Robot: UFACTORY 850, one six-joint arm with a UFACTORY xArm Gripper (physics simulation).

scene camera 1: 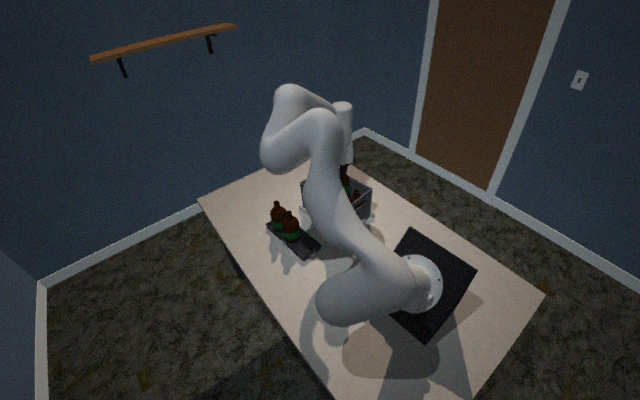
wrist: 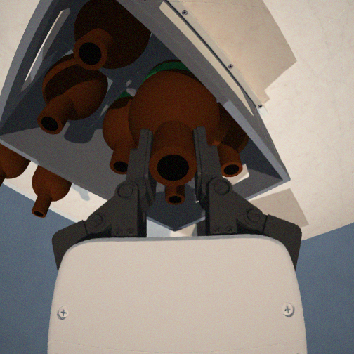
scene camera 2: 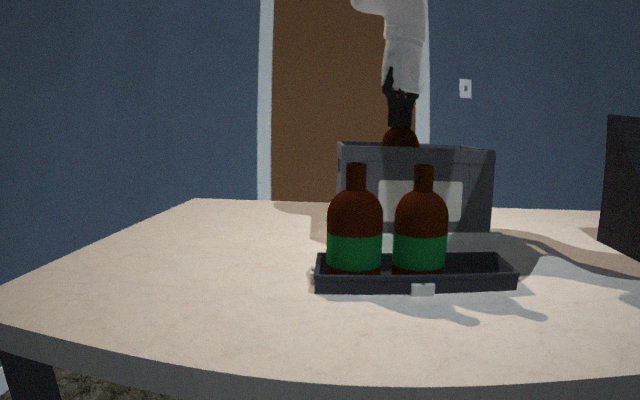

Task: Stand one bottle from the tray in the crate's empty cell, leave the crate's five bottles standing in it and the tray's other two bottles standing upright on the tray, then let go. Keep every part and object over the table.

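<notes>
My gripper (scene camera 1: 345, 168) (scene camera 2: 400, 122) (wrist: 173, 142) is shut on the neck of a brown bottle (scene camera 1: 345, 182) (scene camera 2: 400, 138) (wrist: 174, 107). The held bottle looks upright, its lower part inside the grey crate (scene camera 1: 364, 204) (scene camera 2: 360, 167) (wrist: 90, 175), its shoulder just above the rim in scene camera 2. The near crate wall hides its base; I cannot tell if it touches the crate's floor. Several other bottles stand in the crate around it in the wrist view. Two green-banded bottles (scene camera 2: 354, 225) (scene camera 2: 420, 225) stand upright on the dark tray (scene camera 1: 306, 247) (scene camera 2: 470, 285).
The tray stands beside the crate, its two bottles toward one end. The arm's base stands on a black plate (scene camera 1: 452, 282) on the pale table (scene camera 1: 500, 300) (scene camera 2: 150, 280). The arm hides part of the crate in scene camera 1.
</notes>
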